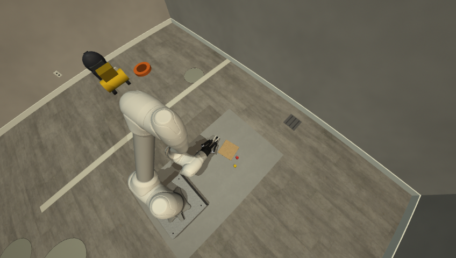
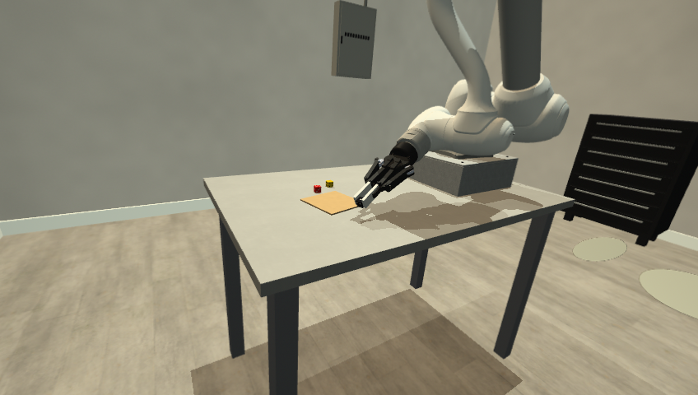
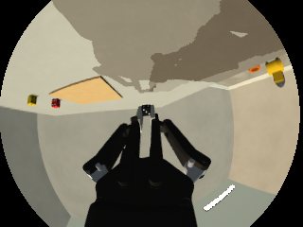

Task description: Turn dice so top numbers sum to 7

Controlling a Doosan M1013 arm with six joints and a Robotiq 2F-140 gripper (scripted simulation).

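My gripper is now 40 mm short of the tan mat, 120 mm to the left of it and 60 mm above it. The rest, counted from my hand: yellow die: 270 mm to the right, 50 mm below; then red die: 60 mm ahead, 230 mm to the right, 50 mm below; then small white die: 20 mm ahead, 10 mm to the left, 20 mm below.
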